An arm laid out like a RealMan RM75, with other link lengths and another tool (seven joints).
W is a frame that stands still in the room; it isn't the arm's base.
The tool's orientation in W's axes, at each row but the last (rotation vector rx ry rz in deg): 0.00, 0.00, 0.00; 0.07, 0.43, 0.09; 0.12, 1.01, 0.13; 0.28, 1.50, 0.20; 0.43, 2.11, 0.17; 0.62, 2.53, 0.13; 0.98, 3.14, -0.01; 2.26, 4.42, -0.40; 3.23, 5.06, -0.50; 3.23, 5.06, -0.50
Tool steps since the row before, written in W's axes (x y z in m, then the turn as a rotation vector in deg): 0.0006, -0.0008, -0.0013, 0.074, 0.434, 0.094; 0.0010, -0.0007, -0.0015, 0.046, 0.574, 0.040; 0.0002, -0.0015, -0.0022, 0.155, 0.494, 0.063; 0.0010, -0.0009, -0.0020, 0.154, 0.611, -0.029; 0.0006, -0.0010, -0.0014, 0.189, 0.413, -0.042; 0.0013, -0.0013, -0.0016, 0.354, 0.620, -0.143; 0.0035, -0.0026, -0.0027, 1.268, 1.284, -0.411; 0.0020, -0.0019, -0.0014, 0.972, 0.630, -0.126; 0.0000, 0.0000, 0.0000, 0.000, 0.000, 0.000; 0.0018, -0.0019, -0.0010, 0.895, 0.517, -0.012
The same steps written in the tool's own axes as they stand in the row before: 0.0006, -0.0008, -0.0013, 0.074, 0.434, 0.094; 0.0010, -0.0007, -0.0015, 0.047, 0.574, 0.040; 0.0002, -0.0015, -0.0022, 0.155, 0.494, 0.065; 0.0010, -0.0009, -0.0020, 0.157, 0.610, -0.028; 0.0006, -0.0010, -0.0014, 0.192, 0.412, -0.038; 0.0014, -0.0013, -0.0015, 0.362, 0.618, -0.134; 0.0036, -0.0026, -0.0025, 1.289, 1.278, -0.363; 0.0021, -0.0019, -0.0012, 0.975, 0.633, -0.076; 0.0000, 0.0000, 0.0000, 0.000, 0.000, 0.000; 0.0019, -0.0019, -0.0007, 0.889, 0.526, 0.037
